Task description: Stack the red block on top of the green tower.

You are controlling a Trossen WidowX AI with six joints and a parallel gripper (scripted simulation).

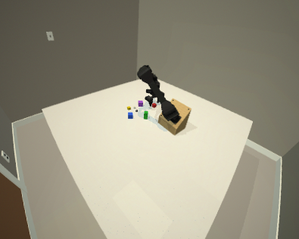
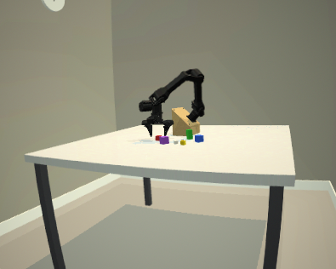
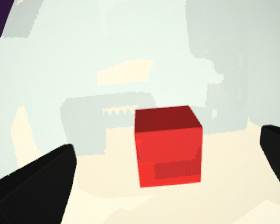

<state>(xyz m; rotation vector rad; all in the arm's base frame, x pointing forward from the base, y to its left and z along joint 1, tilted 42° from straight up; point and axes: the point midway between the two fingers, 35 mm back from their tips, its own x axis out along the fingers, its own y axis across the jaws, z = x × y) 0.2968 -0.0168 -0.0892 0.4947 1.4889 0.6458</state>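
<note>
Right now the red block is 1 cm below my gripper tip. From my gripper tip the other things lie so: purple block: 9 cm to the left, 8 cm ahead; then small grey piece: 17 cm to the left, 2 cm ahead, 1 cm below; then yellow block: 21 cm to the left, 8 cm ahead, 1 cm below.
</note>
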